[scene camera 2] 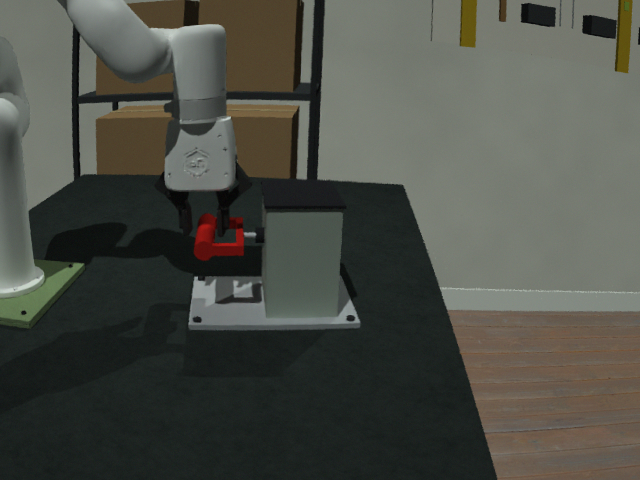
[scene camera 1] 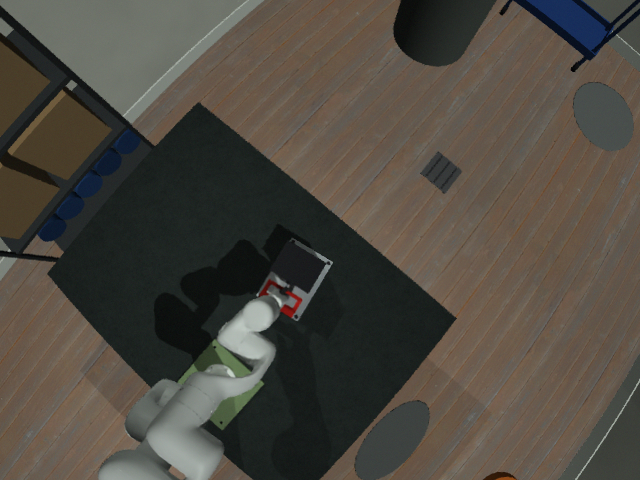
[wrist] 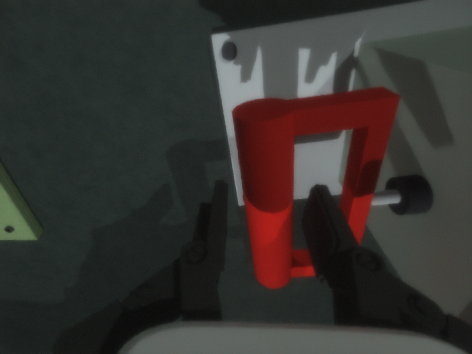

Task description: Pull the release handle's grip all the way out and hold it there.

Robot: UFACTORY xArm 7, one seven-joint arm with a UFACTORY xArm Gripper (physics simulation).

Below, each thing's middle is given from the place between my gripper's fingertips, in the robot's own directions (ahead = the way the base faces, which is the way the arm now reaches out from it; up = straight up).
Labels:
Now: hand 100 mm short of the light base plate [scene camera 2: 218, 302], 100 mm above it and 10 mm to the left of it.

